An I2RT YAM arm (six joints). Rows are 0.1 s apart.
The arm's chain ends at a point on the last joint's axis. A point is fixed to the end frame.
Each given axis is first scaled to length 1.
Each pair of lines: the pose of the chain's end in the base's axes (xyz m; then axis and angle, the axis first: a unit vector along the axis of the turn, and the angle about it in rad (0 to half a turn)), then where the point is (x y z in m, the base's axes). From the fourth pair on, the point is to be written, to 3 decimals.
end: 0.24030, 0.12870, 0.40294, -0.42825, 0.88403, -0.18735, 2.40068
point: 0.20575 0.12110 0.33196
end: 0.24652, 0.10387, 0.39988, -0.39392, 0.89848, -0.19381, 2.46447
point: 0.20793 0.09858 0.33079
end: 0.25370, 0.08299, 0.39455, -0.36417, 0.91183, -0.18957, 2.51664
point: 0.21161 0.08098 0.32736
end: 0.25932, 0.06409, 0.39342, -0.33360, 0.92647, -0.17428, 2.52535
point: 0.216 0.067 0.327
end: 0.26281, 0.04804, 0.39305, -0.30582, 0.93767, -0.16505, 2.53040
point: 0.219 0.056 0.327
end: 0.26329, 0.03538, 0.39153, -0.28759, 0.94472, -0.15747, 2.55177
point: 0.219 0.046 0.327
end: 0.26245, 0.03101, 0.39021, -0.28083, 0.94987, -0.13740, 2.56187
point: 0.217 0.044 0.327
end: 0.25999, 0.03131, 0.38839, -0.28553, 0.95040, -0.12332, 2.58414
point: 0.212 0.045 0.327
